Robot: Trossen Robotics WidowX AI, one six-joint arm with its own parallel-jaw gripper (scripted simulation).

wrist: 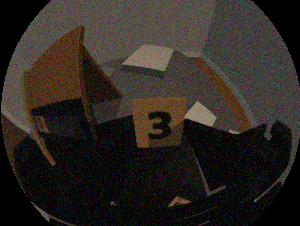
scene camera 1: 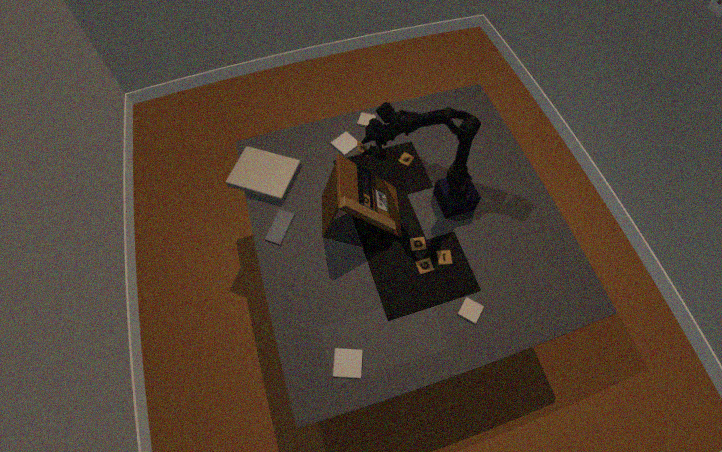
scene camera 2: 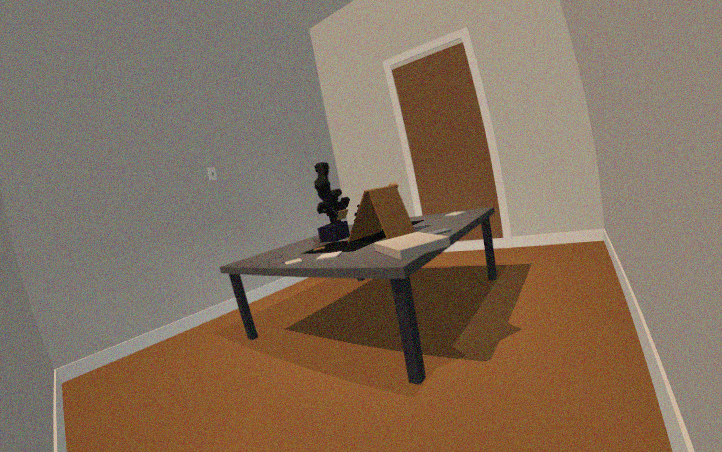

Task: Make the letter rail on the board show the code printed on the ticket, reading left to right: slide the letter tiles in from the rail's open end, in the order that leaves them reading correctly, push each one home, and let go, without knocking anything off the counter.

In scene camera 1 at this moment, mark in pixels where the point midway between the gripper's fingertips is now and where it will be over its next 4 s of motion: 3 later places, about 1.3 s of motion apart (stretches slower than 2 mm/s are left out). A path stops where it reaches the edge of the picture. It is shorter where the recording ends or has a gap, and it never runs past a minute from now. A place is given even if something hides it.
My gripper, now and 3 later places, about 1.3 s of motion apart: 362, 148; 362, 152; 362, 156; 362, 160
